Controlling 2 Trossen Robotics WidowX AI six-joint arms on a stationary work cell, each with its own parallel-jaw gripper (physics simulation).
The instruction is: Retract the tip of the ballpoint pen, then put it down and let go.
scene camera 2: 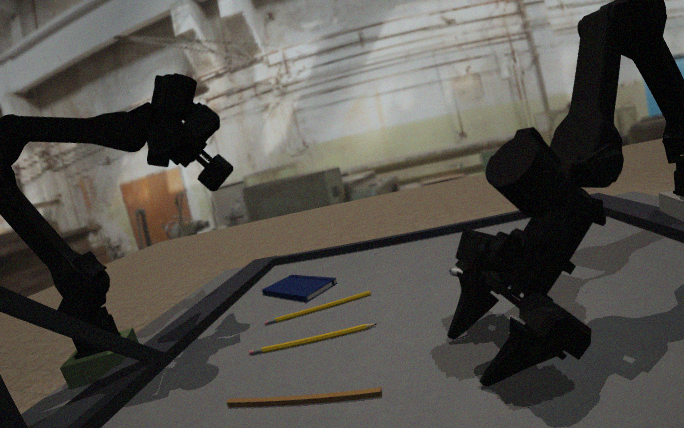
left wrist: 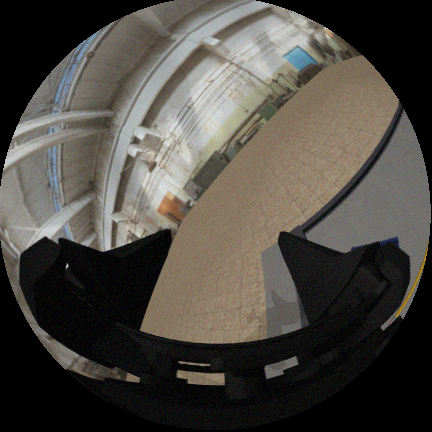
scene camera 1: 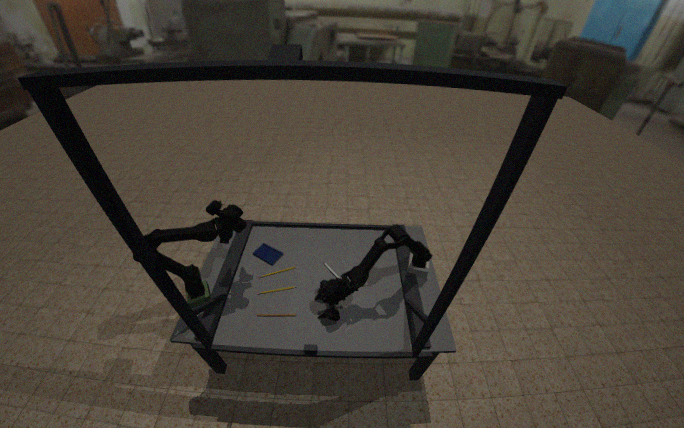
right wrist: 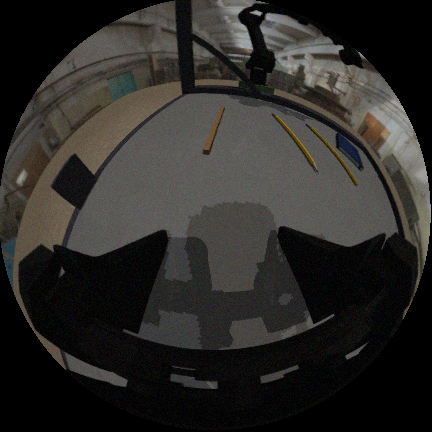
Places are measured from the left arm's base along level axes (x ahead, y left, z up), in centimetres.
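Pixels of known places: left gripper, between the fingertips: (scene camera 2: 201,155) (left wrist: 226,236); right gripper, between the fingertips: (scene camera 2: 465,358) (scene camera 1: 316,308) (right wrist: 223,234); left arm's base, origin of its link: (scene camera 1: 197,291) (right wrist: 256,83); right arm's base, origin of its link: (scene camera 1: 419,262).
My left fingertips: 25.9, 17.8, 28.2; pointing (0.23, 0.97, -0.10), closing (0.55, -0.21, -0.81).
Ahead of a thing's pixels: the offset from my left fingertips to its top centre, as dx, dy, dz.
The white ballpoint pen {+37.3, -34.9, -30.9} (scene camera 1: 331,270) lies on the table, partly hidden behind the right arm; one light end of the pen (scene camera 2: 455,271) shows past the gripper in scene camera 2. Its tip and button cannot be made out. My right gripper (scene camera 1: 318,308) (scene camera 2: 467,360) (right wrist: 223,234) is open and empty, pointing down low over the table, on the near side of the pen in scene camera 1. My left gripper (left wrist: 226,236) is open and empty, raised over the table's left edge, far from the pen.
A blue notebook {+12.1, -8.1, -31.0} (scene camera 1: 267,253) (scene camera 2: 299,287) (right wrist: 349,150), two yellow pencils {+12.4, -21.8, -31.5} (scene camera 2: 318,307) {+8.7, -31.8, -31.4} (scene camera 2: 315,338) and an orange-brown stick {+3.6, -44.0, -31.5} (scene camera 1: 276,315) (scene camera 2: 304,398) (right wrist: 214,131) lie on the left part of the table. Dark frame posts (scene camera 1: 93,166) (scene camera 1: 484,217) rise at both sides.
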